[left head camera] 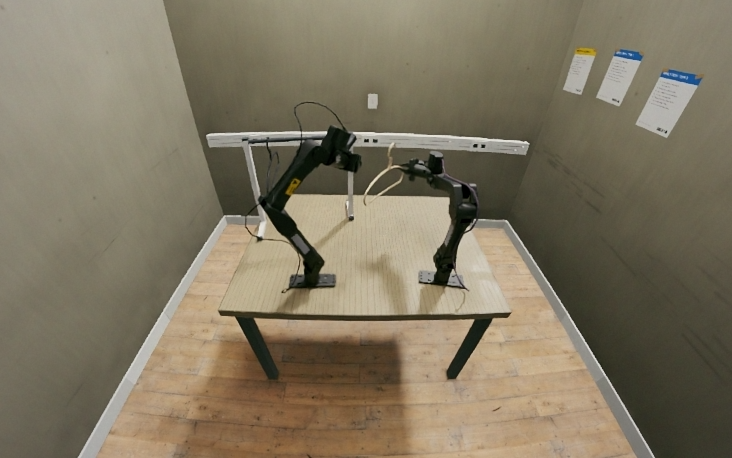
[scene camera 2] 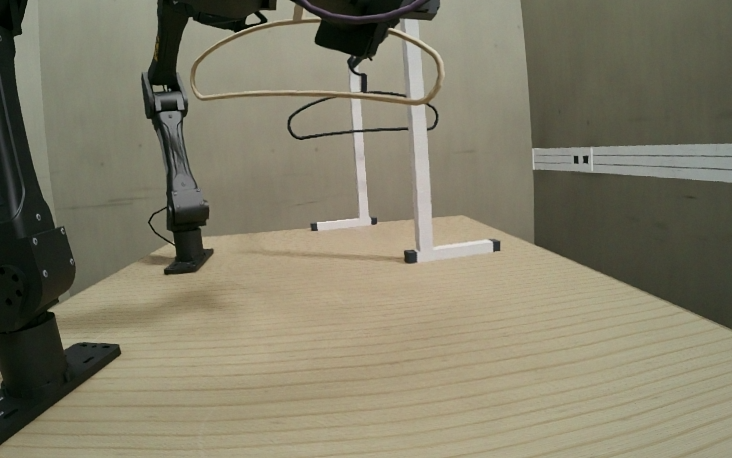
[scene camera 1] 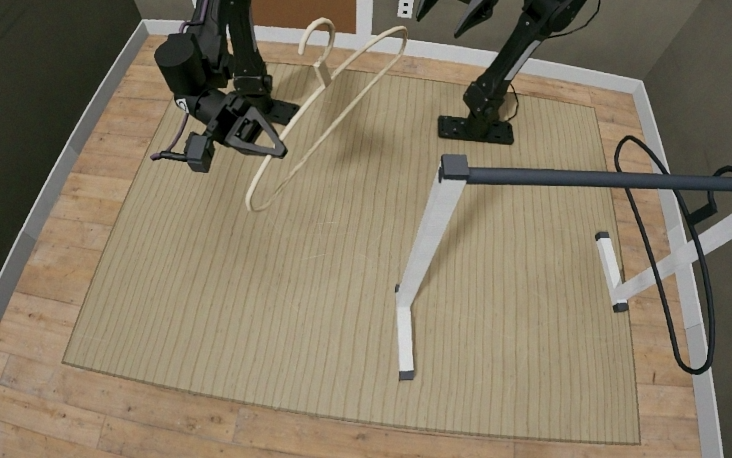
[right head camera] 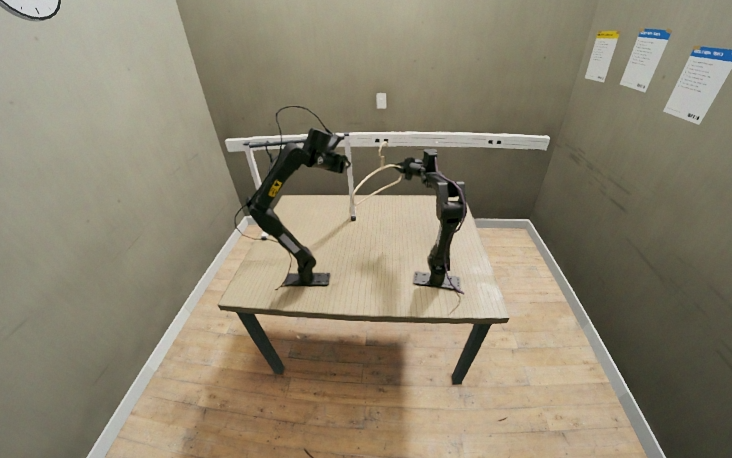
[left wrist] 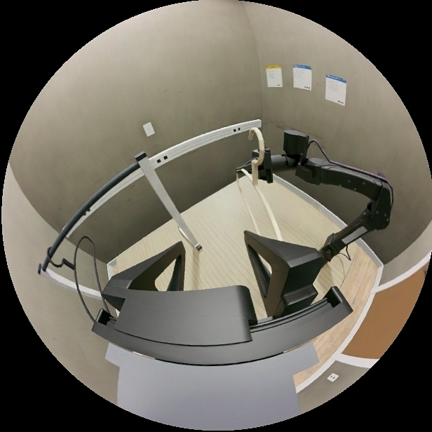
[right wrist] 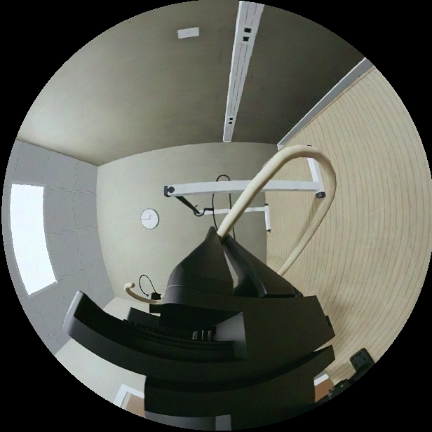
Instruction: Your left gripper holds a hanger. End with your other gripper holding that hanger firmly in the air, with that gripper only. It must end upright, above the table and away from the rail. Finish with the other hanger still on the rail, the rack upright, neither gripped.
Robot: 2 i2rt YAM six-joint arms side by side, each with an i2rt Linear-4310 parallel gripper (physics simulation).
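Where they show: left gripper, between the fingertips: (left head camera: 354,163) (scene camera 2: 255,19) (scene camera 1: 435,27) (right head camera: 343,163); right gripper, between the fingertips: (left head camera: 395,166) (scene camera 2: 384,31) (scene camera 1: 284,153) (right head camera: 391,165); left arm's base, origin of its link: (left head camera: 312,281) (scene camera 2: 191,262) (scene camera 1: 475,131) (right head camera: 307,280); right arm's base, origin of its link: (left head camera: 441,279) (scene camera 2: 42,391) (scene camera 1: 261,109) (right head camera: 436,281).
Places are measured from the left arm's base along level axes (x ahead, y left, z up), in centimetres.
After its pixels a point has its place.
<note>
My right gripper (left head camera: 401,166) {x 38.3, y -38.9, z 35.7 cm} (right head camera: 398,166) {x 38.3, y -38.9, z 35.7 cm} (scene camera 1: 281,152) {x 38.3, y -38.9, z 35.7 cm} (right wrist: 214,232) is shut on the cream hanger (left head camera: 389,153) {x 25.5, y -33.4, z 47.2 cm} (scene camera 1: 322,74) {x 28.7, y -34.5, z 42.0 cm} (scene camera 2: 269,94) {x 22.8, y -31.1, z 29.6 cm} (left wrist: 255,172) (right wrist: 250,192), at its upper shoulder bar beside the neck. The hanger is in the air above the table, hook up, its lower bar nearly level in scene camera 2, and apart from the rail (scene camera 1: 539,176) {x 47.3, y -8.4, z 47.6 cm} (left wrist: 100,192). My left gripper (scene camera 1: 438,25) {x 20.4, y -18.8, z 45.3 cm} (left wrist: 213,241) is open and empty, apart from the cream hanger. The black hanger (scene camera 1: 704,270) {x 52.2, y 20.8, z 36.9 cm} (scene camera 2: 329,132) {x 34.6, y 19.3, z 26.9 cm} (left wrist: 76,260) hangs on the rail, with no gripper touching it.
The white rack post (scene camera 1: 429,232) {x 48.9, y -18.6, z 35.6 cm} (scene camera 2: 421,178) {x 47.4, y -19.4, z 15.2 cm} (left wrist: 167,192) stands upright on the table (left head camera: 367,291) {x -6.6, y -23.3, z 0.0 cm} (scene camera 2: 377,351) {x 32.3, y -53.3, z 0.0 cm}, between the cream hanger and the black one in scene camera 1. A white wall trunking (left head camera: 448,143) (right head camera: 448,140) runs along the back wall.
</note>
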